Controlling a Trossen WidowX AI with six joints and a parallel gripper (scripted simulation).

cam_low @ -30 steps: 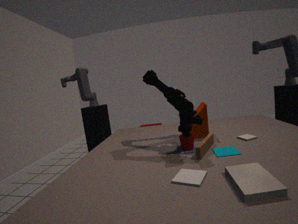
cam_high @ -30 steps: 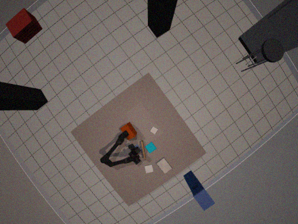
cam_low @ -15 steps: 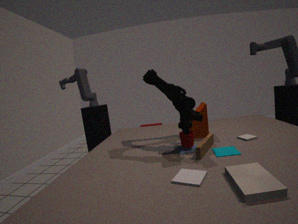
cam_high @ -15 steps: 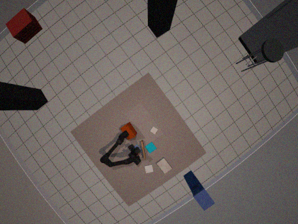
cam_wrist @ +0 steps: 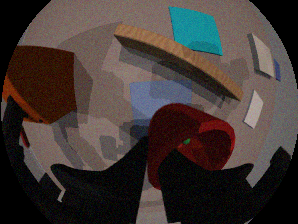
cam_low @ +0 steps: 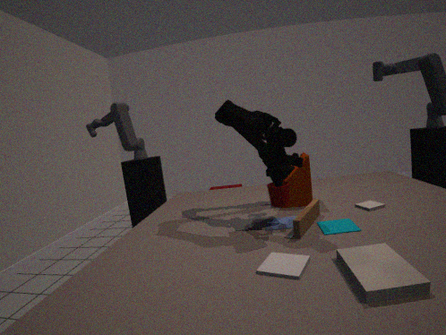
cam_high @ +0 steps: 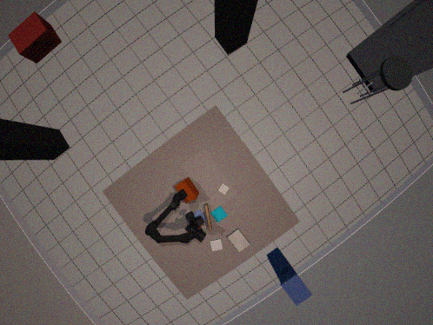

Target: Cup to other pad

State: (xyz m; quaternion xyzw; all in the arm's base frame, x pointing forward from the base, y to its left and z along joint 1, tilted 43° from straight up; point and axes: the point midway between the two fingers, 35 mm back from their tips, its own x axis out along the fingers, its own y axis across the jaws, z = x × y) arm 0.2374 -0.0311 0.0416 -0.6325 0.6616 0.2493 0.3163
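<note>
The green marble is 40 mm ahead of my gripper tip, 20 mm to the right of it and 20 mm below it. Also, from my gripper tip: dark red cup (30 mm ahead, 10 mm to the right); then blue pad (20 mm ahead, 10 mm to the right, 110 mm below); then wooden bar (60 mm ahead, 80 mm to the left, 90 mm below).
</note>
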